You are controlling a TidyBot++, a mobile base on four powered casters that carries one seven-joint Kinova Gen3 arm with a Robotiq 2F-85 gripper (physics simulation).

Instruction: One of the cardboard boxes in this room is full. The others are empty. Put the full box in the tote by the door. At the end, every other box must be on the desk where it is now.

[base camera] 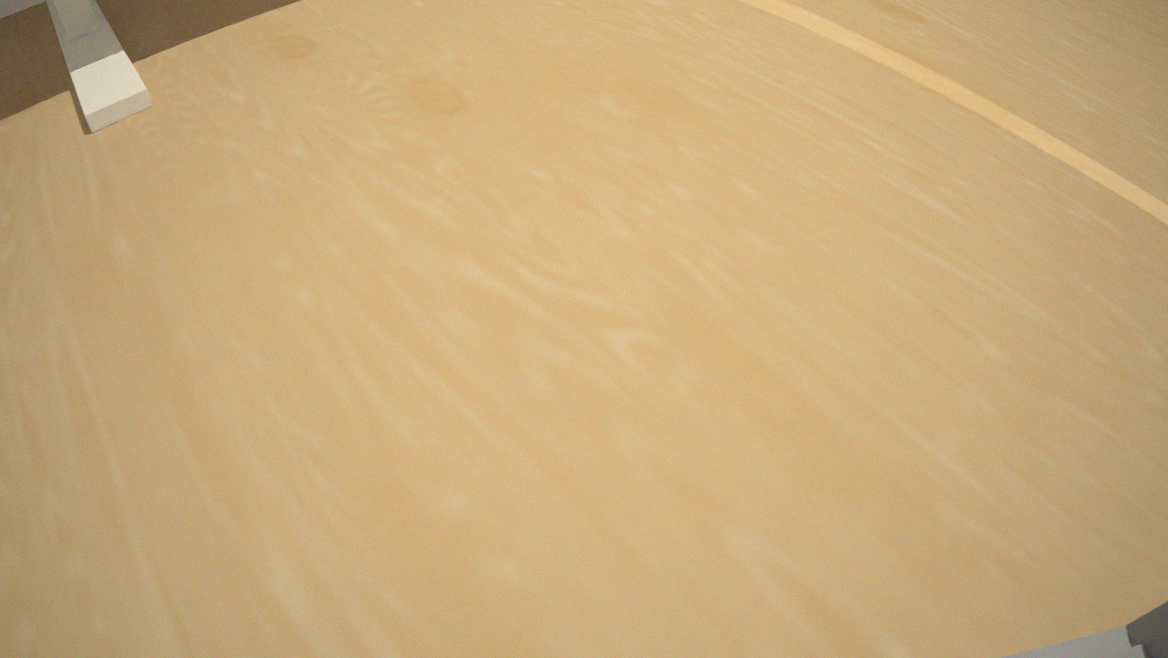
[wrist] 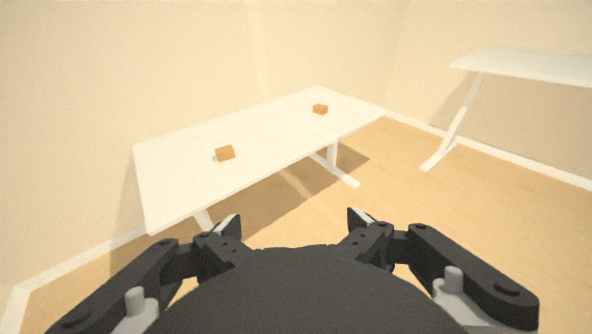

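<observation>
Two small brown cardboard boxes sit apart on a white desk in the wrist view. The nearer box is on the left part of the desk top. The farther box is toward the right far end. Whether either box is full cannot be told from here. My gripper is open with nothing between its fingers, in front of the desk and apart from both boxes. The tote and the door do not show in these views.
A second white table stands at the right of the wrist view, its slanting leg reaching the floor. Walls meet behind the desk. In the base camera view a white desk foot rests on the wood floor at the upper left.
</observation>
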